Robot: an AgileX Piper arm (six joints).
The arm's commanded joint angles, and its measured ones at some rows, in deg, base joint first. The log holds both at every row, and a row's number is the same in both.
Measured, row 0:
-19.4 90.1 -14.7 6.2 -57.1 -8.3
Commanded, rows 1 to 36:
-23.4 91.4 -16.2 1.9 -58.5 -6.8
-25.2 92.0 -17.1 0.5 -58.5 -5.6
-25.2 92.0 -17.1 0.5 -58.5 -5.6
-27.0 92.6 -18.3 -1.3 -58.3 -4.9
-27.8 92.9 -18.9 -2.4 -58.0 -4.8
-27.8 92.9 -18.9 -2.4 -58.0 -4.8
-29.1 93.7 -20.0 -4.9 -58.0 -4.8
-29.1 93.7 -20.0 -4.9 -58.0 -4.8
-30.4 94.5 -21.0 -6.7 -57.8 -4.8
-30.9 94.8 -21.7 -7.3 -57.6 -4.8
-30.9 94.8 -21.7 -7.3 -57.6 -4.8
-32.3 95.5 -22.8 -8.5 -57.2 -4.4
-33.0 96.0 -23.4 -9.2 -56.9 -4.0
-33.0 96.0 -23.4 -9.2 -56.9 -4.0
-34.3 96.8 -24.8 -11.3 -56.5 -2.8
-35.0 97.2 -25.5 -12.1 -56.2 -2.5
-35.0 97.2 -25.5 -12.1 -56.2 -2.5
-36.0 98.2 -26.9 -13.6 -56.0 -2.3
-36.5 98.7 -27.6 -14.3 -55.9 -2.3
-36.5 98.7 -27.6 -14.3 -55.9 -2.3
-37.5 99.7 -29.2 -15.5 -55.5 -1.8
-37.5 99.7 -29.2 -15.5 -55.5 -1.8
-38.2 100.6 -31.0 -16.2 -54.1 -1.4
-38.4 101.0 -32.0 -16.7 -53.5 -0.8
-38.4 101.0 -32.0 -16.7 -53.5 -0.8
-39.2 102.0 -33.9 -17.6 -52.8 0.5
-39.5 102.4 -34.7 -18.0 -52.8 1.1
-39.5 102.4 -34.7 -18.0 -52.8 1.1
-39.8 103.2 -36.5 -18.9 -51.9 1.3
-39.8 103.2 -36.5 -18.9 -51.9 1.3
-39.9 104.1 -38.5 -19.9 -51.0 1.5
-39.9 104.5 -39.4 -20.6 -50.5 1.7
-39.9 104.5 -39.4 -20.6 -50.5 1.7
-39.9 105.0 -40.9 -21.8 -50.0 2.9
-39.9 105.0 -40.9 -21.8 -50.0 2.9
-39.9 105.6 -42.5 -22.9 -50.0 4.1
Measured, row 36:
-39.6 105.1 -40.2 -20.9 -50.4 2.5
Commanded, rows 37 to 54:
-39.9 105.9 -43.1 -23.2 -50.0 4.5
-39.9 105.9 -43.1 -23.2 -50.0 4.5
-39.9 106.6 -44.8 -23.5 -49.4 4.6
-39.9 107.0 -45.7 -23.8 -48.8 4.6
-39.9 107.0 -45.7 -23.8 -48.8 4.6
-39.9 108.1 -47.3 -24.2 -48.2 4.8
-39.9 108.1 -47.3 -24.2 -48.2 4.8
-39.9 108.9 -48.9 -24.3 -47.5 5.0
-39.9 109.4 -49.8 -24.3 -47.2 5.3
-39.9 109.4 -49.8 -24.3 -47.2 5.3
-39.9 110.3 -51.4 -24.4 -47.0 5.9
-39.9 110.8 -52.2 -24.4 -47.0 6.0
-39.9 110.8 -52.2 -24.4 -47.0 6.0
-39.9 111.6 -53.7 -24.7 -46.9 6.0
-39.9 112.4 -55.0 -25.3 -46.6 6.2
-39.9 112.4 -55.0 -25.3 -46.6 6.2
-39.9 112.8 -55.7 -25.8 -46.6 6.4
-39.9 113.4 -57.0 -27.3 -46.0 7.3
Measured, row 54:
-40.6 112.5 -54.0 -23.7 -44.5 6.2
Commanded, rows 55 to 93:
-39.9 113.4 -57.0 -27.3 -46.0 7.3
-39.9 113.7 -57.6 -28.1 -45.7 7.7
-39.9 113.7 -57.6 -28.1 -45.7 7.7
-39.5 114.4 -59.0 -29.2 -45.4 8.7
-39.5 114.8 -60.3 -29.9 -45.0 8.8
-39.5 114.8 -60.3 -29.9 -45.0 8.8
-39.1 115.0 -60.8 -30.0 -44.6 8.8
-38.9 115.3 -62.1 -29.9 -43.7 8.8
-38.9 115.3 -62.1 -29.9 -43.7 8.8
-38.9 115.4 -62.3 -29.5 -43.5 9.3
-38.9 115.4 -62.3 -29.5 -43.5 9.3
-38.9 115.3 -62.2 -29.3 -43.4 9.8
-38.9 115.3 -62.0 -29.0 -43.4 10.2
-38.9 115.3 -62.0 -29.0 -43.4 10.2
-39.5 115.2 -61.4 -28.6 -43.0 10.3
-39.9 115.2 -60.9 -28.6 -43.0 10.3
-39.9 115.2 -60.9 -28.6 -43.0 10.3
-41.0 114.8 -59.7 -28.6 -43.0 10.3
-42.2 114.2 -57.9 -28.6 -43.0 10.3
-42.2 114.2 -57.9 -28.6 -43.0 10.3
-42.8 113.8 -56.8 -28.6 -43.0 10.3
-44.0 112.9 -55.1 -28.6 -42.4 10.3
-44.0 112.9 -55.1 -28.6 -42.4 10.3
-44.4 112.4 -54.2 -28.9 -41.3 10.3
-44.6 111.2 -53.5 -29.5 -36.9 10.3
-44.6 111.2 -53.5 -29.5 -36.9 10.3
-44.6 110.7 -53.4 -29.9 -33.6 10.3
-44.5 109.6 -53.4 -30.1 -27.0 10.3
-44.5 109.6 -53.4 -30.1 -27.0 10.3
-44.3 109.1 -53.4 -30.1 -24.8 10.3
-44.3 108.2 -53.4 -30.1 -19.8 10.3
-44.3 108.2 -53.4 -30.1 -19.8 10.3
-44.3 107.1 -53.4 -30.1 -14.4 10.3
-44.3 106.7 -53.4 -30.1 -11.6 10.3
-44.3 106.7 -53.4 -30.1 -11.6 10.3
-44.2 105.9 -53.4 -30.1 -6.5 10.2
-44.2 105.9 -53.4 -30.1 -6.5 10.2
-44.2 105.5 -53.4 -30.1 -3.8 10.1
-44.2 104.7 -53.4 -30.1 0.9 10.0
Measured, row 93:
-44.2 106.2 -53.5 -30.0 -5.6 10.1
